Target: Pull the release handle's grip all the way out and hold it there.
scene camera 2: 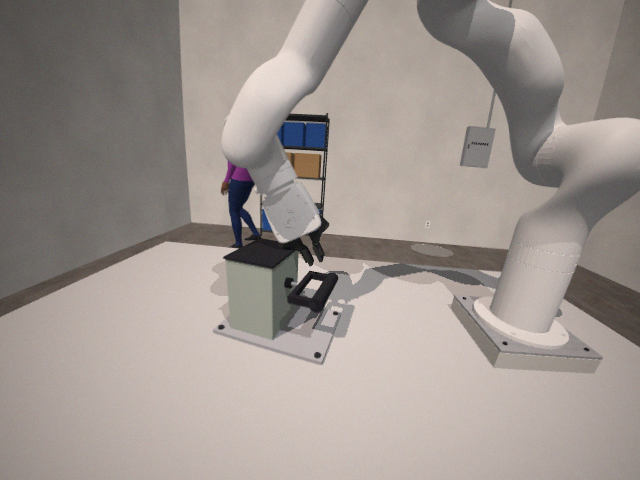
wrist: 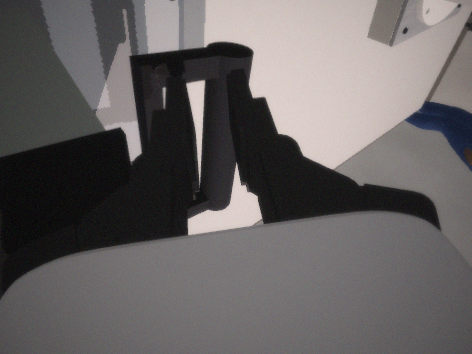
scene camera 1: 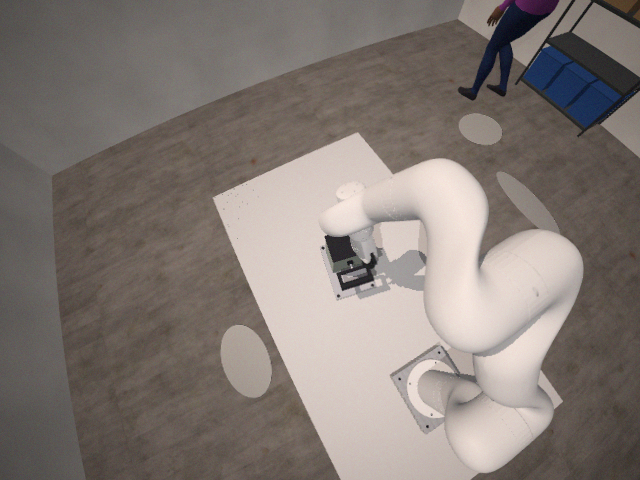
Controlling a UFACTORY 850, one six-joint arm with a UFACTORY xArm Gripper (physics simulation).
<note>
In view: the gripper (wrist: 209, 102) and a grey base plate (wrist: 95, 49).
</note>
